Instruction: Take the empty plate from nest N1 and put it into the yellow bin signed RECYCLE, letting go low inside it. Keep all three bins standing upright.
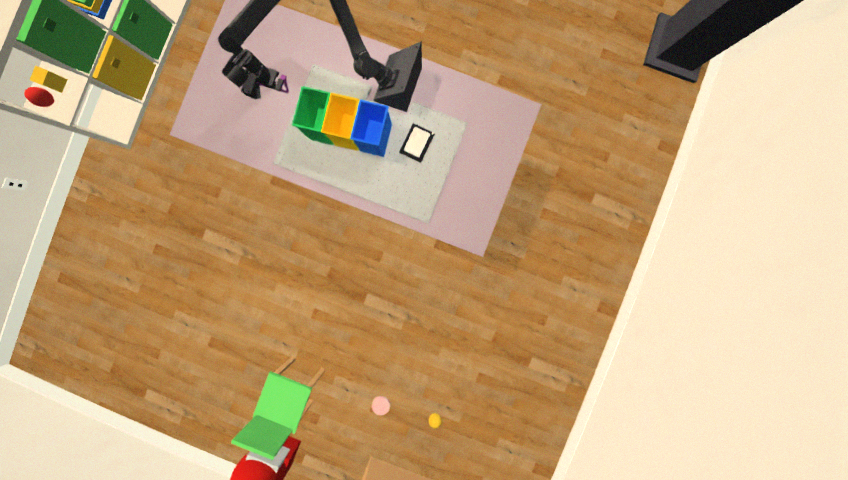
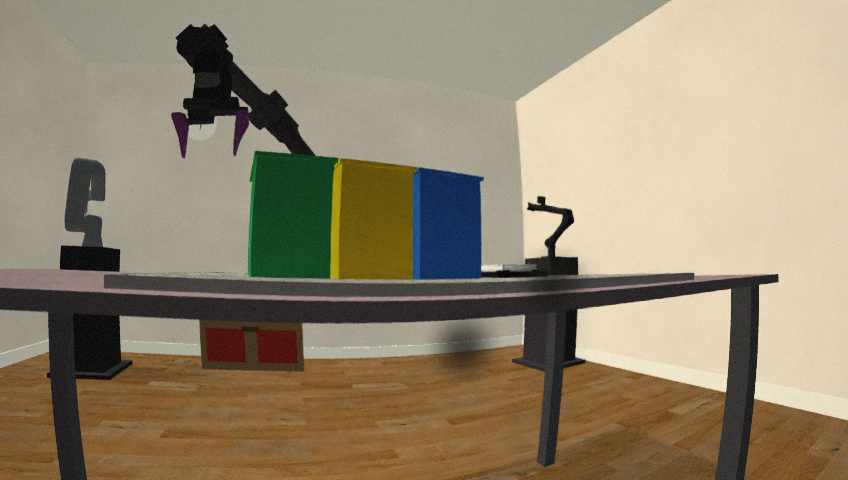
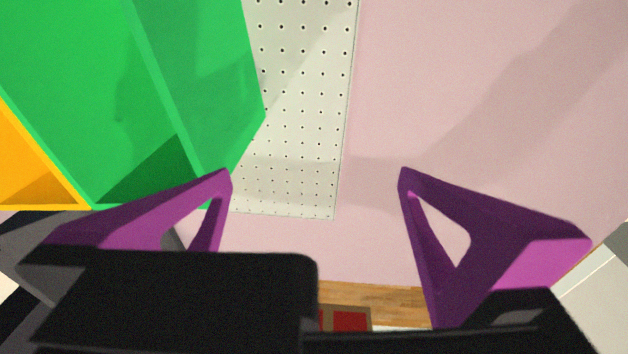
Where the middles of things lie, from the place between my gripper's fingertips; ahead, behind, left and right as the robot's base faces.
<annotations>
Now: hand 15 cm to the right of the green bin (image 2: 290, 218), 11 cm above it and 3 cm short of it. Also, from my hand: blue bin (image 2: 446, 206) (42 cm to the left, 11 cm below, 1 cm ahead); yellow bin (image 2: 372, 203) (28 cm to the left, 11 cm below, 2 cm ahead).
</annotations>
